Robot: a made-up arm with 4 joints.
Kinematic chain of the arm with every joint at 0, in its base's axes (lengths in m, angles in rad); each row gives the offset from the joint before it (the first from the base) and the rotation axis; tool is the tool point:
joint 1: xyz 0 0 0.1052 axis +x
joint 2: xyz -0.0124 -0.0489 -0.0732 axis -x
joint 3: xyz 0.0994 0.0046 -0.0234 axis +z
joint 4: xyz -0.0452 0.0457 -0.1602 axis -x
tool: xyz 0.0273 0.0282 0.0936
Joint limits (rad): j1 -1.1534..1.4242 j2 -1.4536..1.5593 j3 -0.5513..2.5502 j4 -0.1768..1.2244
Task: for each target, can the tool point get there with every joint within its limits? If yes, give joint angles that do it. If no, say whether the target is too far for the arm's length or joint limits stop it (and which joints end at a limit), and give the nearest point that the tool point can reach.
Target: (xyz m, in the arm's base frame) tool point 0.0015 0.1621 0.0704
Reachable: yes | joints 0.9171 -0.3714 0.6690 0.4985
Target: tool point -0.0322 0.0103 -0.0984
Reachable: yes | joints 0.4017 0.3375 1.3003 0.5507
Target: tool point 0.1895 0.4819 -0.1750
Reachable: no: too far | nearest point 0.1355 0.2659 -0.0604 | short by 0.250 m
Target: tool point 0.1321 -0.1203 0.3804
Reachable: no: joint limits stop it (at a limit: joint 1, joint 3, joint 4) | nearest point 0.0220 -0.1146 0.3359 | short by 0.119 m
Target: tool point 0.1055 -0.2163 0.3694
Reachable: no: joint limits stop it (at a limit: joint 1, joint 3, joint 4) | nearest point 0.0220 -0.1870 0.3131 | short by 0.105 m
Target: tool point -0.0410 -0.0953 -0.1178
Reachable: yes | joints -0.1970 0.3812 1.0322 0.9563
